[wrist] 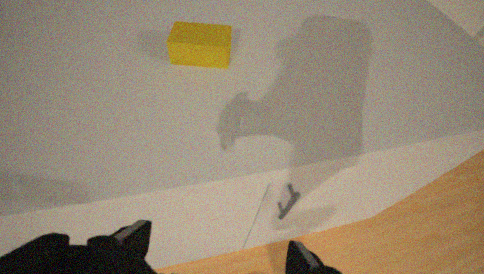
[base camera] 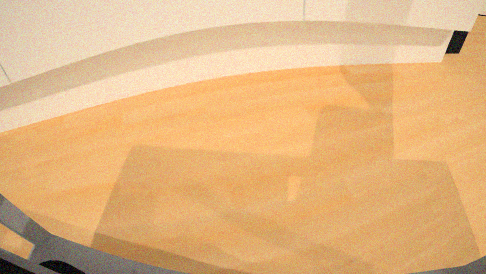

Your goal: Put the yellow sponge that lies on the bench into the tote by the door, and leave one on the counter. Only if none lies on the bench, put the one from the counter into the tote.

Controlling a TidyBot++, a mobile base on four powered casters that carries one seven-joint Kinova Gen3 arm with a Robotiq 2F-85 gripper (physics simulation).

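Frame: origin at the arm's base, x up, y right, z ahead, level; metres.
Seen in the pictures: gripper, between the fingertips: (wrist: 218, 246).
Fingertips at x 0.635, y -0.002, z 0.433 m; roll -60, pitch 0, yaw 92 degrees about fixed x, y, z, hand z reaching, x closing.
Offsets run from my fingertips to a thing's top centre. "spot": to the spot under its first point. Level surfaces: height alone.
A yellow sponge {dx -0.076, dy -0.084, dz +0.335 m} (wrist: 200, 46), a plain block, lies on a grey top surface {dx -0.121 m} (wrist: 100, 110) in the upper left of the wrist view. The surface sits above a pale cabinet front with a handle; I cannot tell from these frames whether it is the counter or the bench. My gripper (wrist: 218, 246) is open, its two black fingertips at the bottom of the wrist view, with the sponge beyond them and apart from them. The tote and the door do not show in either view.
A grey handle (wrist: 289, 201) sticks out from the pale cabinet front {spot: dx -0.317, dy -0.056, dz +0.106 m} (wrist: 200, 215). The cabinet base (base camera: 250, 55) curves across the top of the base camera view, with wooden floor {dx -1.031 m} (base camera: 200, 115) before it. A black piece (base camera: 456, 42) stands at its right end. Shadows fall on the floor and grey surface.
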